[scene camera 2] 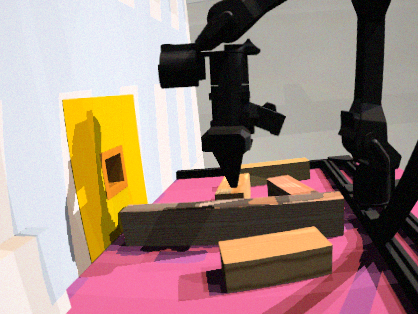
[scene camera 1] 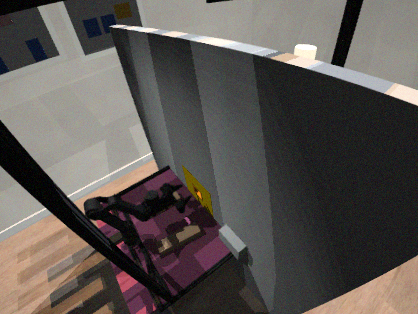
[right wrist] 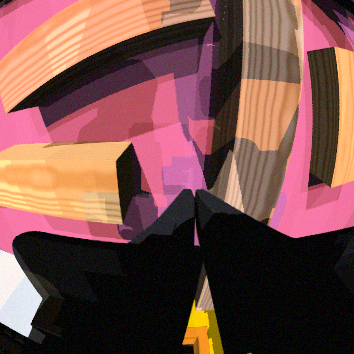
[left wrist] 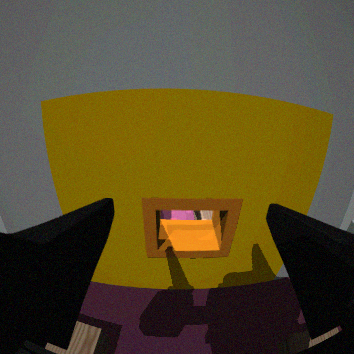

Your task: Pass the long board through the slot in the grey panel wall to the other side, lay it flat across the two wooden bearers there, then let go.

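Frame: origin at the left arm's base, x ahead, y left, z up, level; centimetres.
Seen in the pictures: left gripper, fingertip midpoint: [scene camera 1: 187,190] [left wrist: 194,210]; right gripper, fingertip midpoint: [scene camera 2: 234,187] [right wrist: 191,197]; left arm's base at its link origin: [scene camera 1: 132,240]; right arm's base at its link origin: [scene camera 2: 375,200].
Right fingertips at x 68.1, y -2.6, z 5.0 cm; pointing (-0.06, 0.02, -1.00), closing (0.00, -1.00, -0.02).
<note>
Pixels of each thing's middle, then the offset from my right fingertips to it. "*": a spot on its surface instead. Level surfaces: height alone.
- long board at the middle of its body: [right wrist: 240,174] [scene camera 2: 231,221] dx -0.4, dy -4.2, dz -4.1 cm
- orange-rimmed slot at a spot on its surface: [left wrist: 192,204] * dx -25.0, dy +0.5, dz +7.0 cm
- wooden block at the middle of its body: [right wrist: 344,116] [scene camera 2: 274,258] dx +5.9, dy -15.4, dz -5.0 cm
- pale block at a spot on its surface: [scene camera 1: 233,242] * dx -28.4, dy -33.8, dz +3.1 cm
- pink mat at its surface level: dz -6.9 cm
The long board [scene camera 2: 200,225] [right wrist: 270,110] lies low over the pink mat, one end toward the grey panel wall [scene camera 1: 230,125] [scene camera 2: 40,60] [left wrist: 175,45]. My right gripper [scene camera 2: 234,185] [right wrist: 191,197] is shut and empty beside the board, its tips near the level of the board's top. The orange-rimmed slot [scene camera 2: 106,176] [left wrist: 192,204] is in a yellow plate [scene camera 1: 189,179] [scene camera 2: 82,107] [left wrist: 185,140]. My left gripper [scene camera 1: 184,195] [left wrist: 194,210] is open and empty, facing the slot on the wall's other side. Two wooden bearers [scene camera 1: 187,237] [left wrist: 85,337] show in part below it, the other bearer [scene camera 1: 176,195] [left wrist: 325,337] near its fingers.
In scene camera 2, a wooden block [scene camera 2: 275,260] lies in front of the board, and several more blocks [scene camera 2: 290,185] [scene camera 2: 280,170] lie behind it. A pale block [scene camera 1: 233,242] sits at the wall's foot. Black rails edge the pink mat [scene camera 2: 150,285].
</note>
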